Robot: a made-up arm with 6 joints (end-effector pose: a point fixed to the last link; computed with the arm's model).
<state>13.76 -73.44 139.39 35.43 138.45 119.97</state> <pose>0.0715 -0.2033 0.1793 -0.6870 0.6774 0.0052 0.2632</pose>
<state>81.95 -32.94 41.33 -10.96 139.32 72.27</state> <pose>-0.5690 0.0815 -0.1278 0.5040 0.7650 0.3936 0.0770</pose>
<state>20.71 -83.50 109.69 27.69 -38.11 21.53</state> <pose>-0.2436 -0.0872 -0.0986 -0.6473 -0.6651 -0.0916 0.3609</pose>
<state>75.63 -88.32 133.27 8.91 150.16 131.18</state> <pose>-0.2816 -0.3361 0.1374 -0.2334 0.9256 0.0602 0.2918</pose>
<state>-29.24 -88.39 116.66 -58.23 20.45 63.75</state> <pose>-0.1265 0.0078 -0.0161 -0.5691 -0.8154 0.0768 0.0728</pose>
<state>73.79 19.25 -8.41 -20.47 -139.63 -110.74</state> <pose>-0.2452 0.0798 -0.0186 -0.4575 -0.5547 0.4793 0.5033</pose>
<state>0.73 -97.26 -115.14 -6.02 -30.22 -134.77</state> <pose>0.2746 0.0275 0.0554 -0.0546 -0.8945 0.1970 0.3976</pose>
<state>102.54 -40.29 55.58 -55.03 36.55 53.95</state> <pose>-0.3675 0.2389 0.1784 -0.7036 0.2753 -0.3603 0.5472</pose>
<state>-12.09 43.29 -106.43 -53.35 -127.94 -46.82</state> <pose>-0.2737 -0.0171 0.2738 0.0327 0.7304 0.5203 0.4412</pose>
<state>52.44 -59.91 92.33 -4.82 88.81 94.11</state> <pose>-0.5241 -0.2081 -0.0307 0.5006 0.8475 0.0840 0.1552</pose>
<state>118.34 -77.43 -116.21 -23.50 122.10 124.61</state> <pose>-0.5604 0.2708 0.1182 0.0649 0.3961 -0.8894 0.2188</pose>
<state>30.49 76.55 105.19 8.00 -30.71 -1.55</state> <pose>-0.2237 0.2339 -0.0487 -0.6300 0.6125 -0.4767 0.0285</pose>
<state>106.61 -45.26 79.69 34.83 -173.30 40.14</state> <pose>-0.4311 -0.0320 0.0467 0.0161 0.9124 -0.4085 0.0214</pose>
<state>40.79 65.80 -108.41 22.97 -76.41 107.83</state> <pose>-0.6108 0.1911 0.1080 -0.1665 -0.0097 -0.6183 0.7680</pose>
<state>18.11 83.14 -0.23 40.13 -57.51 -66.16</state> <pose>-0.1952 0.2188 0.2519 0.3046 -0.1887 -0.9155 0.1829</pose>
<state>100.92 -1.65 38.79 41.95 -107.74 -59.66</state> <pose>-0.2579 0.1326 0.1264 -0.2480 -0.1689 0.9500 0.0865</pose>
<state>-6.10 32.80 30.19 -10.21 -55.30 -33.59</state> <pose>-0.2314 0.0632 0.1583 -0.1064 0.4631 -0.5840 0.6582</pose>
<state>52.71 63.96 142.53 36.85 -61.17 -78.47</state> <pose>-0.3691 0.2862 -0.1399 -0.6308 0.2836 -0.7196 0.0621</pose>
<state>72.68 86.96 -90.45 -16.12 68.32 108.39</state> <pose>0.0140 0.4536 0.1314 0.1016 -0.2372 0.8270 0.4995</pose>
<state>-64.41 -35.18 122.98 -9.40 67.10 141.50</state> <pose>0.0857 -0.2380 -0.0473 -0.1129 0.7501 0.4695 0.4519</pose>
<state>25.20 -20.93 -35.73 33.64 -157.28 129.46</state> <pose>-0.1125 -0.0928 0.0349 -0.2844 0.0176 0.7554 0.5900</pose>
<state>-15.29 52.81 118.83 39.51 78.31 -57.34</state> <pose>-0.5673 -0.1059 0.0668 -0.4244 -0.0877 0.5344 0.7257</pose>
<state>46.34 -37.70 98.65 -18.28 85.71 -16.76</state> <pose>-0.5356 -0.0990 -0.0278 -0.4596 -0.4760 0.2311 0.7133</pose>
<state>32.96 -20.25 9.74 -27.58 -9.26 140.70</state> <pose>-0.3131 -0.0117 0.3032 -0.9114 -0.1338 0.2302 0.3138</pose>
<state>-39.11 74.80 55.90 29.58 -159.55 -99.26</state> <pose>-0.2085 -0.1155 0.0015 -0.1393 -0.1174 0.9710 0.1546</pose>
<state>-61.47 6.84 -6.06 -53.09 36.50 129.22</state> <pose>-0.0588 -0.1695 0.3088 -0.5604 -0.6357 0.2771 0.4528</pose>
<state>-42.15 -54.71 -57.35 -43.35 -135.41 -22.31</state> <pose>-0.1267 0.0482 0.1225 0.7579 -0.3327 -0.5366 0.1643</pose>
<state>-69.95 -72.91 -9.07 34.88 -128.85 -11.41</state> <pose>-0.0550 0.2352 0.1556 -0.6635 0.1938 0.5931 0.4129</pose>
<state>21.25 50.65 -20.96 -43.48 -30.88 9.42</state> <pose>-0.3772 0.0266 0.2420 0.1853 0.4323 -0.4265 0.7726</pose>
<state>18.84 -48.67 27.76 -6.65 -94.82 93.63</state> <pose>-0.0636 0.0170 0.0986 -0.7741 0.1959 0.5169 0.3085</pose>
